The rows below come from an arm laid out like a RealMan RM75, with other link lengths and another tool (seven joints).
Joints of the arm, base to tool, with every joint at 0 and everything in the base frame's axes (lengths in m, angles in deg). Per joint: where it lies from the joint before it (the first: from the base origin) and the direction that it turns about. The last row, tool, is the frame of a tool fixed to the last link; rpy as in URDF.
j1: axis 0 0 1 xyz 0 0 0.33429
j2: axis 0 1 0 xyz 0 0 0
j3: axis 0 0 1 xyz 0 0 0.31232
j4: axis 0 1 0 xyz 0 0 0
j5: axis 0 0 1 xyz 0 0 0.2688
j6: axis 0 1 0 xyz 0 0 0
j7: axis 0 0 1 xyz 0 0 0.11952
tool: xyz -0.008 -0.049 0.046 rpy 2 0 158.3
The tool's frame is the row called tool.
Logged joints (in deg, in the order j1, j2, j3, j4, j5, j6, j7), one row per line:
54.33, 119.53, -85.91, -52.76, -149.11, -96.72, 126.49
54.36, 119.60, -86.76, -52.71, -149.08, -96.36, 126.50
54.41, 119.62, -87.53, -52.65, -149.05, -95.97, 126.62
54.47, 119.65, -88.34, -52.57, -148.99, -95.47, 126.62
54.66, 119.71, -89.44, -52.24, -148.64, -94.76, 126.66
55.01, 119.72, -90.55, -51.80, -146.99, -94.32, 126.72
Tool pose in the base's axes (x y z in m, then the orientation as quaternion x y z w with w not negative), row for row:
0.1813, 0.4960, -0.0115, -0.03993, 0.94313, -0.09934, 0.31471
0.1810, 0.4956, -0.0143, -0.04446, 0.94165, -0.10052, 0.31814
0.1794, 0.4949, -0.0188, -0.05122, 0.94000, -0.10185, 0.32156
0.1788, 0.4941, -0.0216, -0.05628, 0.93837, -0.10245, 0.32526
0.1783, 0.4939, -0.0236, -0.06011, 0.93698, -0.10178, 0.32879
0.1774, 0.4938, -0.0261, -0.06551, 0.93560, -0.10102, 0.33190
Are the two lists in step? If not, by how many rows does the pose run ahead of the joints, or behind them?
The pose runs 2 rows behind the joints: the pose in row i belongs to the joints in row i - 2.
